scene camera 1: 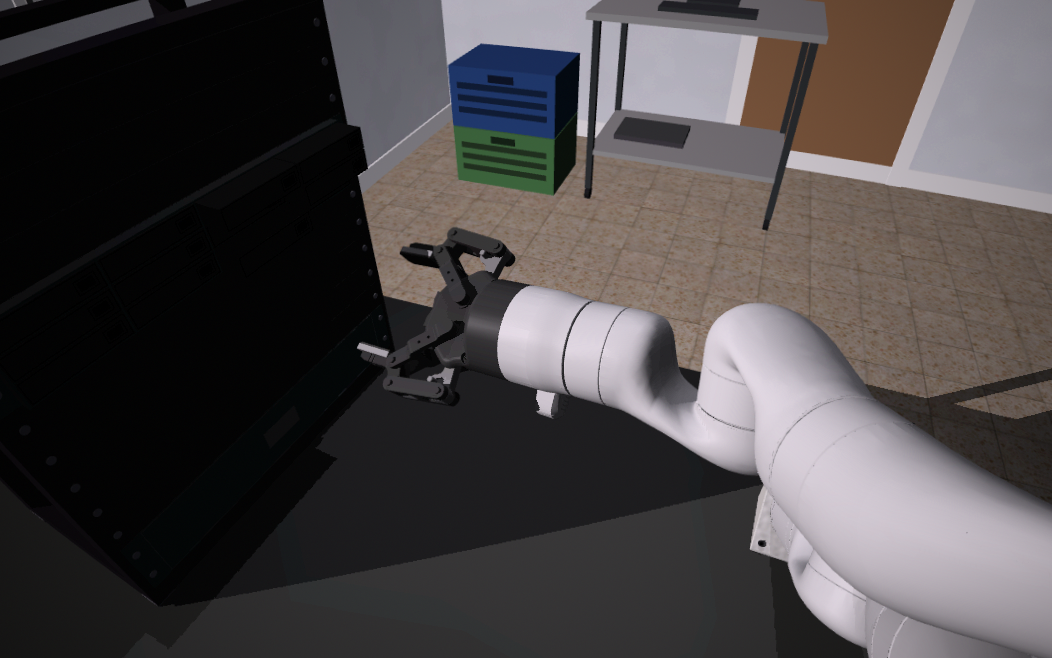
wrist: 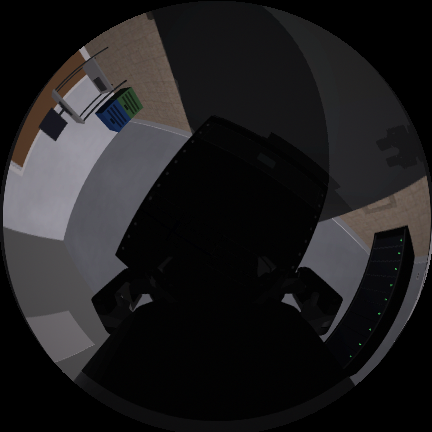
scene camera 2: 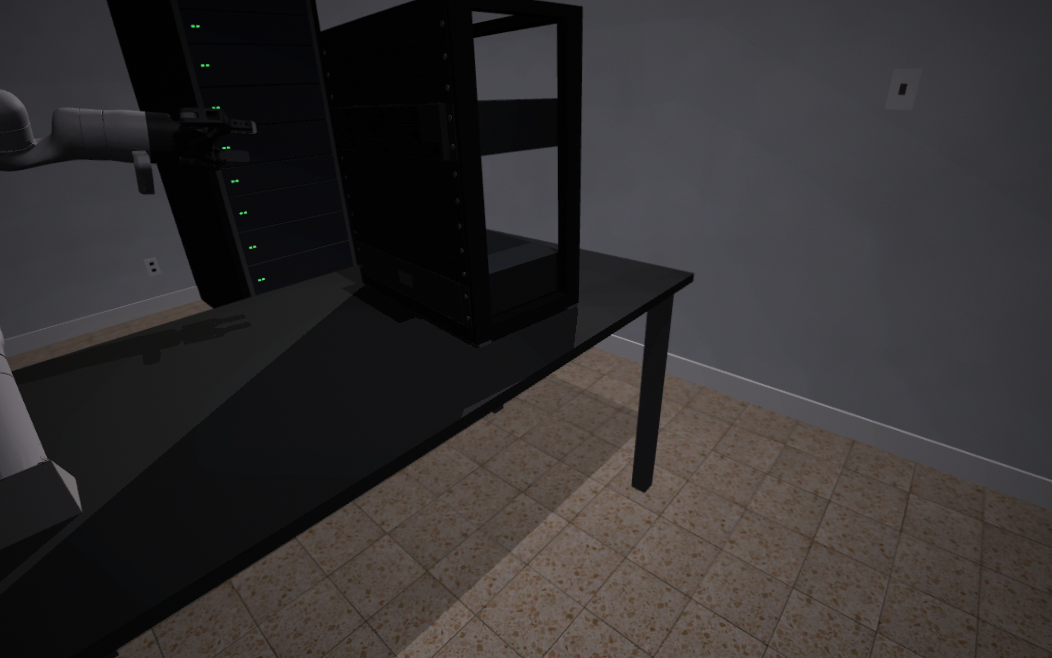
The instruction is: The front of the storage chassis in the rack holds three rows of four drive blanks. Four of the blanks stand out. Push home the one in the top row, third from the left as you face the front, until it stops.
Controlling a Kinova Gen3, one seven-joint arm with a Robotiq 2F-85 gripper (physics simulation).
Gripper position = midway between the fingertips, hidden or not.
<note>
I see my gripper (scene camera 1: 385, 300) and a black rack (scene camera 1: 194, 271).
The black rack shows as well in the wrist view (wrist: 227, 196) and in scene camera 2 (scene camera 2: 410, 149). My gripper also shows in the wrist view (wrist: 216, 266).
</note>
